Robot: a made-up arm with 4 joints.
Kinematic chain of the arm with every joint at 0, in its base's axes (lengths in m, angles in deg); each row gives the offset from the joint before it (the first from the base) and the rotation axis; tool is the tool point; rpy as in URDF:
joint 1: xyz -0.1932 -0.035 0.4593 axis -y
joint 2: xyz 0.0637 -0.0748 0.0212 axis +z
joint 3: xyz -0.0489 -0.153 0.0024 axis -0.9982 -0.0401 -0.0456
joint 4: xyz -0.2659 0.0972 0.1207 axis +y
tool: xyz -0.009 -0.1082 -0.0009 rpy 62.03 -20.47 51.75
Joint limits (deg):
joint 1: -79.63..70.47
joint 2: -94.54..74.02
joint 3: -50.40..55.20
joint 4: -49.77..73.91
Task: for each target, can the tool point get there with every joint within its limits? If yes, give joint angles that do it. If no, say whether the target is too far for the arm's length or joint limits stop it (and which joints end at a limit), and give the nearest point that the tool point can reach.
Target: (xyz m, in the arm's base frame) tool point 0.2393 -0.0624 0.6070
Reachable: no: joint limits stop it (at a limit: joint 1, joint 4) | nearest point -0.0938 0.0075 0.7427 | short by 0.366 m
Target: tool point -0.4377 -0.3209 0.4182
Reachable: yes | joints 43.78 19.30 22.70 46.66
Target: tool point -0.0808 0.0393 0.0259
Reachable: no: joint limits stop it (at a limit: joint 1, joint 3, joint 4) | nearest point -0.3870 0.0226 0.1862 | short by 0.346 m
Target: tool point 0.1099 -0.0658 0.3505
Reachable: no: joint limits stop it (at a limit: joint 1, joint 2, joint 4) | nearest point -0.0779 0.2147 0.4562 | short by 0.354 m
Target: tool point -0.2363 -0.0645 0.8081
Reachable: yes | joints -62.27 -42.46 -30.90 -4.08
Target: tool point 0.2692 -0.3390 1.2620
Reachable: no: too far | nearest point -0.1127 -0.2205 0.7874 | short by 0.621 m
